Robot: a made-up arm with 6 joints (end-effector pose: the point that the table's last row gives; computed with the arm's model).
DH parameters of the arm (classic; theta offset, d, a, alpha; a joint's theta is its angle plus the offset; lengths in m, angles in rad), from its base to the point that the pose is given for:
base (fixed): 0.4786 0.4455 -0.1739 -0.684
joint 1: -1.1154 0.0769 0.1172 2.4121
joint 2: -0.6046 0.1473 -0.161 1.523
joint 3: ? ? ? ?
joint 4: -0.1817 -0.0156 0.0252 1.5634
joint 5: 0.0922 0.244 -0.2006 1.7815
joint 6: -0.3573 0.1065 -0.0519 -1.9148
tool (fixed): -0.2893 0.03 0 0
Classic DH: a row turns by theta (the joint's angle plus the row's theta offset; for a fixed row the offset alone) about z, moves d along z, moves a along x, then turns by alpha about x.
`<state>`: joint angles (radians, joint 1 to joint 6).
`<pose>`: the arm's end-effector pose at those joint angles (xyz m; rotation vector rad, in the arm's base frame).
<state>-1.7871 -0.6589 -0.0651 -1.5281 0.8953 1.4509</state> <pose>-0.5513 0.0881 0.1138 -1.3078 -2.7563 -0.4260</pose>
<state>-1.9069 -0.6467 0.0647 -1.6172 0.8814 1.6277</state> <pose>-0.4944 0.1639 0.1101 1.4899 2.6117 0.4314</pose>
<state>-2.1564 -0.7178 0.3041 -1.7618 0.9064 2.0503</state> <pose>-0.4041 0.2728 0.1413 1.6330 2.2535 0.2430</pose>
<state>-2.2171 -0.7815 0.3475 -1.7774 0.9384 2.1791</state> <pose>-0.4044 0.2872 0.1535 1.5916 2.2355 0.1591</pose>
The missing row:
joint 3: -0.1357 -0.0385 0.0122 1.0526
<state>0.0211 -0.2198 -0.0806 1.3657 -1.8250 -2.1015</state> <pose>-0.0648 -0.0359 0.6682 -1.1041 -2.3588 1.5869</pose>
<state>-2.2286 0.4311 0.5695 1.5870 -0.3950 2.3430</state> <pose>-0.3953 0.1500 0.3768 -0.2769 0.0610 2.7437</pose>
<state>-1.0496 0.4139 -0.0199 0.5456 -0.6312 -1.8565</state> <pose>-0.4695 0.1151 0.5490 1.3176 1.1270 -0.3582</pose>
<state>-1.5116 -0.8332 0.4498 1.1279 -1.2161 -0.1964</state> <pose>-0.3347 -0.2853 0.6855 0.8357 2.0533 -1.3016</pose>
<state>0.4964 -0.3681 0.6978 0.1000 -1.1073 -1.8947</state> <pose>-0.1182 -0.0307 0.8344 0.5299 2.3144 -1.0736</pose>
